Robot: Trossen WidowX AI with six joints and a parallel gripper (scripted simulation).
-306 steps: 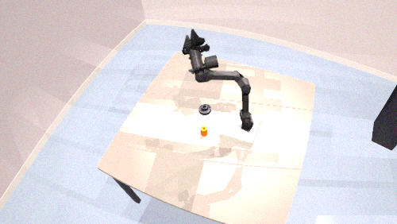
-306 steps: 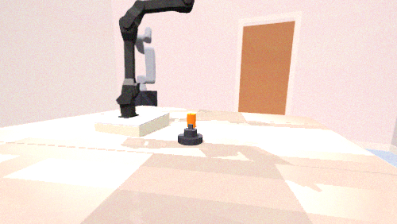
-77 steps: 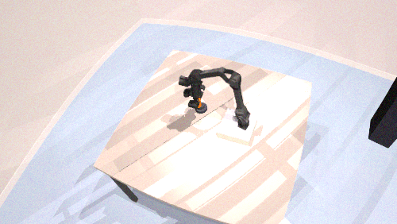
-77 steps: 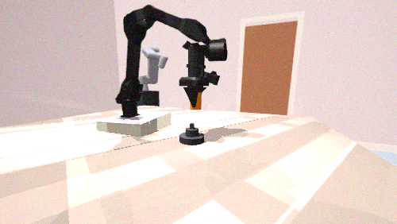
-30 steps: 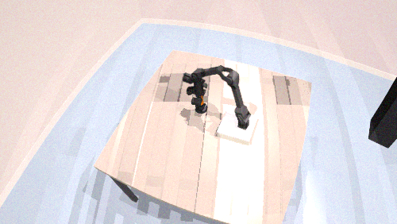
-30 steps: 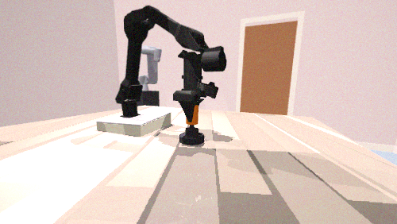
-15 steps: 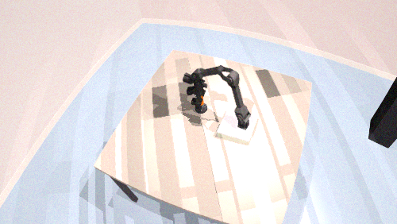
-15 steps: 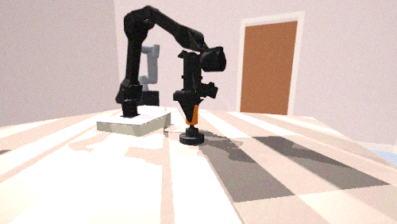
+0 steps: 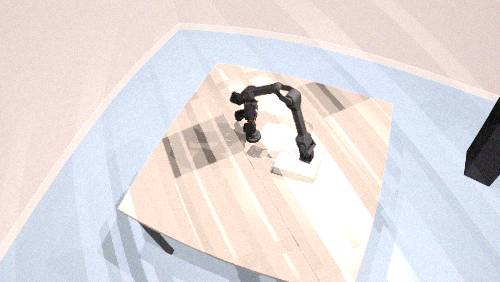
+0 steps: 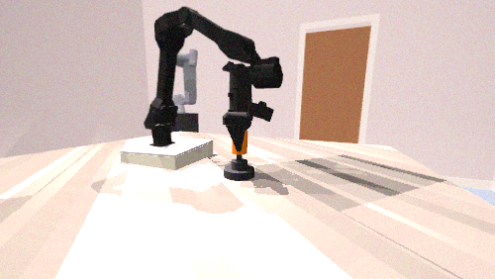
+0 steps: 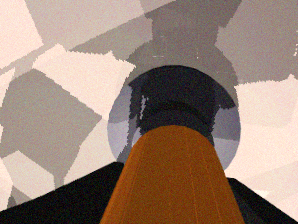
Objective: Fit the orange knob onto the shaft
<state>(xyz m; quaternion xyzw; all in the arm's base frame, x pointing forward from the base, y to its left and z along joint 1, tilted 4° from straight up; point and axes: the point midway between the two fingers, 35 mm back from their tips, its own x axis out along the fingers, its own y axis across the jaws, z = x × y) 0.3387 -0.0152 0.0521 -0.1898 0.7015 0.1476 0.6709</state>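
The orange knob lies 2 cm above my gripper tip. The rest, counted from my gripper tip: pedestal (4 cm below).
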